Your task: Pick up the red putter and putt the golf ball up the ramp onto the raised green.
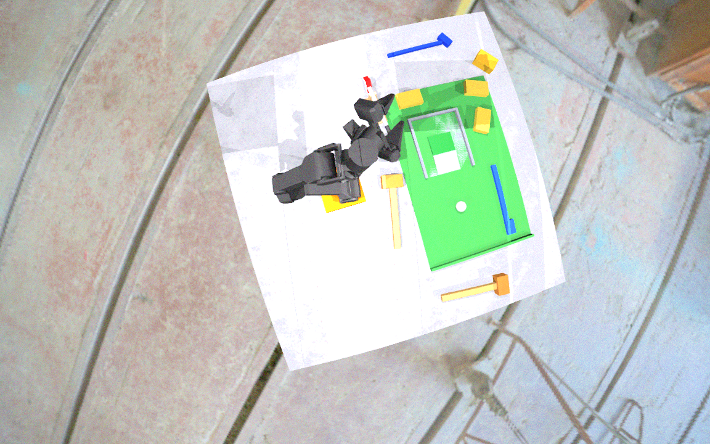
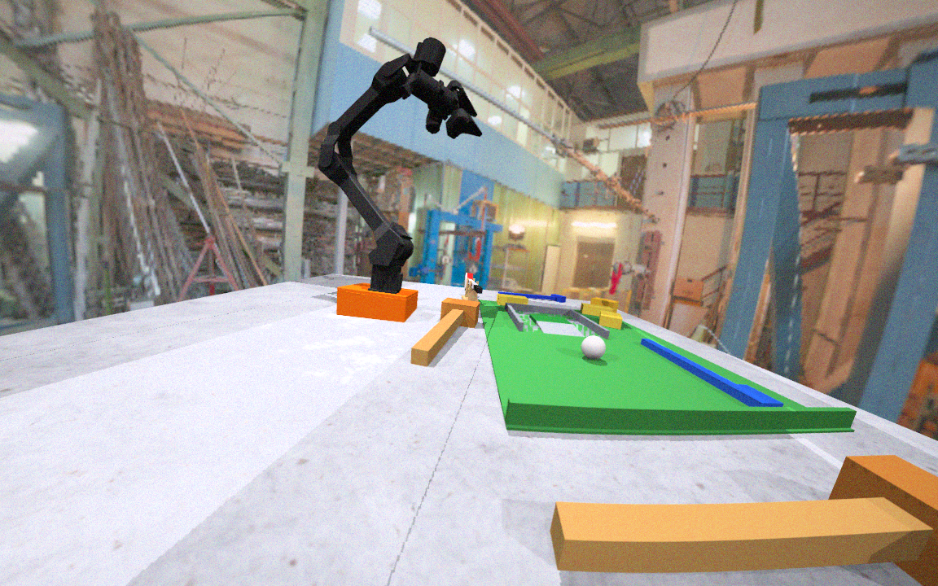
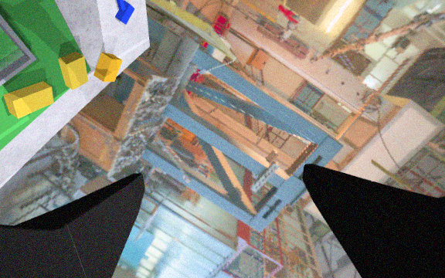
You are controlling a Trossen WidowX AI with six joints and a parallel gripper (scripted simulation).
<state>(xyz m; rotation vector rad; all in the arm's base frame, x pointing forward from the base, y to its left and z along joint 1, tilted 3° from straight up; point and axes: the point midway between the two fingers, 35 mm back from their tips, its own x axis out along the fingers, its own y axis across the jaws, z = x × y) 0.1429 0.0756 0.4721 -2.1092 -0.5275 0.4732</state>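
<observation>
My gripper tip is now 40 mm short of the red putter, 140 mm to the right of it and 450 mm above it. Round my gripper tip: white golf ball: 220 mm ahead, 330 mm to the right, 490 mm below; blue putter: 340 mm ahead, 370 mm to the left, 500 mm below; green mat: 290 mm ahead, 180 mm to the right, 510 mm below.
</observation>
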